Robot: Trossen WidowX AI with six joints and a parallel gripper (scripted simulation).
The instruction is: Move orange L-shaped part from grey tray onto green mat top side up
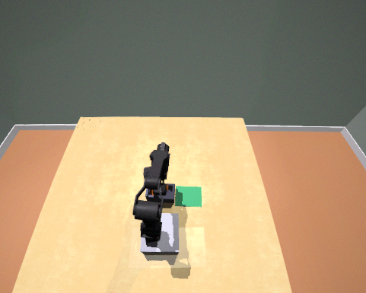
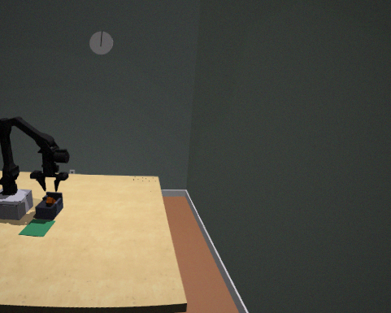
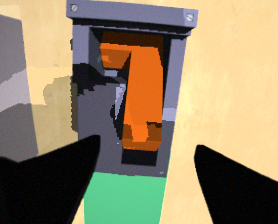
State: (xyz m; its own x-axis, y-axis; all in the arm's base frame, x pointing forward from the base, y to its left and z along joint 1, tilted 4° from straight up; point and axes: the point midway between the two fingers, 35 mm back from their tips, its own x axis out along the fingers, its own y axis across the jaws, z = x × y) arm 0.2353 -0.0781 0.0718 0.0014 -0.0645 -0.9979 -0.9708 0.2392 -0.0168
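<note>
Now: gripper tip 9 cm above the orange L-shaped part, 4 cm to the right of it and 1 cm past it. Round my gripper tip: green mat: 14 cm to the right, 14 cm below, 5 cm behind.
</note>
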